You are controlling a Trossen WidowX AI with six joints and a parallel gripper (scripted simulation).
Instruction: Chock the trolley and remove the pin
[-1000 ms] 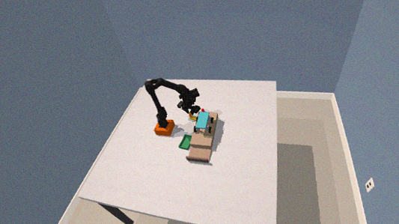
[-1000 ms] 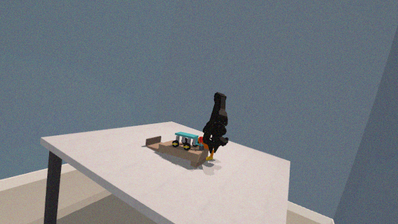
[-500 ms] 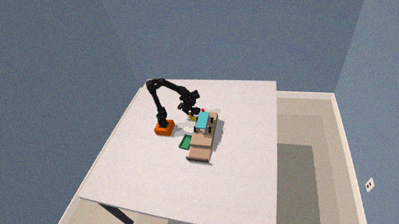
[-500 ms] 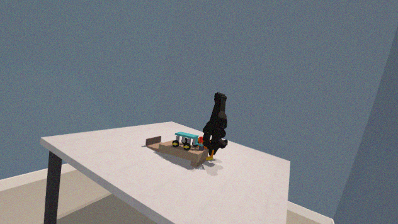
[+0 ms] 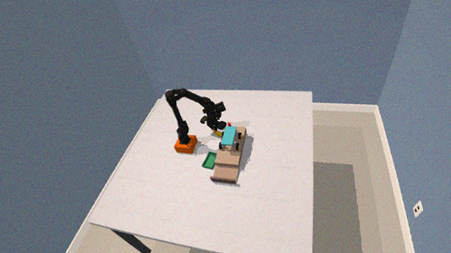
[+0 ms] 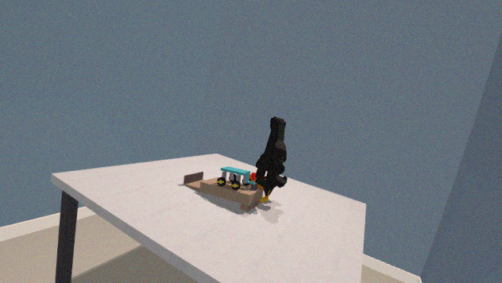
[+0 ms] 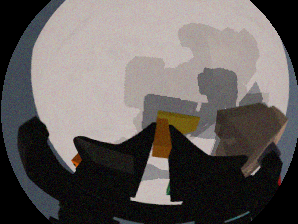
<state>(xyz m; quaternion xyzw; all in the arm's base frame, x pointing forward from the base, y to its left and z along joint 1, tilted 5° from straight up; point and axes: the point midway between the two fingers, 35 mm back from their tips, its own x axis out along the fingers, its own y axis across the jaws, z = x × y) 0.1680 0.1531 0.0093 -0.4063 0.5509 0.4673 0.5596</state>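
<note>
Right now my gripper tip is 140 mm short of the red-headed stop pin, 100 mm below it and 30 mm to the left of it. From my gripper tip the other things lie so: ramp 160 mm ahead, 130 mm to the right, 20 mm above; yellow chock 20 mm ahead, 10 mm to the right, 10 mm below; teal trolley 160 mm ahead, 130 mm to the right, 80 mm above.
</note>
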